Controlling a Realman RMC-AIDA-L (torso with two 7-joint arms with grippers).
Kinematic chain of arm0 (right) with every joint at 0, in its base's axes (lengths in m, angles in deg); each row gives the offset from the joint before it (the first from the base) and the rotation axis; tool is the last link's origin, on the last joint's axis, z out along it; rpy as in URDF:
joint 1: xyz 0 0 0.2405 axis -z
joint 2: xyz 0 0 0 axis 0.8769 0.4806 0
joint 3: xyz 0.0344 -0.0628 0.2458 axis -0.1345 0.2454 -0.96
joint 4: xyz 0 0 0 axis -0.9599 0.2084 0.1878
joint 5: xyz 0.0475 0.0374 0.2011 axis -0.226 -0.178 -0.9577
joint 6: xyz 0 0 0 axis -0.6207 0.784 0.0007
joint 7: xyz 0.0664 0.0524 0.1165 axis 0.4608 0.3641 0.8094
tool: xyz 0 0 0 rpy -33.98 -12.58 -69.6
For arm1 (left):
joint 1: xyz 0 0 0.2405 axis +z
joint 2: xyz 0 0 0 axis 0.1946 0.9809 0
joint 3: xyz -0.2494 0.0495 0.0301 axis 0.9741 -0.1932 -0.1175
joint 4: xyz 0 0 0 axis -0.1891 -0.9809 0.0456
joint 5: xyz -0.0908 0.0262 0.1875 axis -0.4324 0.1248 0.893
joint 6: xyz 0 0 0 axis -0.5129 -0.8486 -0.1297
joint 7: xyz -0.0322 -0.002 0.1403 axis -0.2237 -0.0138 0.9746
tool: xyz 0 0 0 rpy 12.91 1.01 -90.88
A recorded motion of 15 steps. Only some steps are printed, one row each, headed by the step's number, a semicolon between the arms.
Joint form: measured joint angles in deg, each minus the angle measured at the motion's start. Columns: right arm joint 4, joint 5, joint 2, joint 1, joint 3, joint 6, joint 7; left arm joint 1, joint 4, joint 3, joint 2, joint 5, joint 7, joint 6.
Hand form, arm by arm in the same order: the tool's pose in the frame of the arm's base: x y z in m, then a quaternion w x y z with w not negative. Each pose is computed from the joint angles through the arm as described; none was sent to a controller.
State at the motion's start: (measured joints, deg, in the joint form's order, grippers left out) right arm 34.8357 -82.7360 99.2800 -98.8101 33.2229 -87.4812 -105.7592; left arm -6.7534 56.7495 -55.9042 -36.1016 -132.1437 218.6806 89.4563
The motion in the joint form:
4: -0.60 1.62 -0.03 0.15 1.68 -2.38 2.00; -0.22 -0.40 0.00 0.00 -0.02 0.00 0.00
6: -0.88 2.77 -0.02 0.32 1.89 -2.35 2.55; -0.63 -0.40 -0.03 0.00 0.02 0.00 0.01
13: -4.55 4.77 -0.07 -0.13 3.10 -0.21 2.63; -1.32 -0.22 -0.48 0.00 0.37 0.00 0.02
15: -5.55 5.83 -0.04 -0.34 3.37 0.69 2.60; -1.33 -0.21 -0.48 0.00 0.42 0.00 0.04
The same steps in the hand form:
4: 0.2133 0.3950 -0.0081 0.21315 -0.89608 0.37952 -0.08699; -0.3815 0.2715 0.0068 0.62300 -0.65735 -0.29610 -0.30346
6: 0.2180 0.3939 -0.0083 0.21624 -0.89270 0.38331 -0.09696; -0.3795 0.2742 0.0067 0.62154 -0.65886 -0.29354 -0.30567
13: 0.2328 0.3929 -0.0153 0.22100 -0.88638 0.38777 -0.12301; -0.3755 0.2780 0.0045 0.61502 -0.66580 -0.28916 -0.30797
15: 0.2371 0.3936 -0.0165 0.22633 -0.88459 0.38579 -0.13206; -0.3754 0.2781 0.0044 0.61471 -0.66614 -0.28895 -0.30805

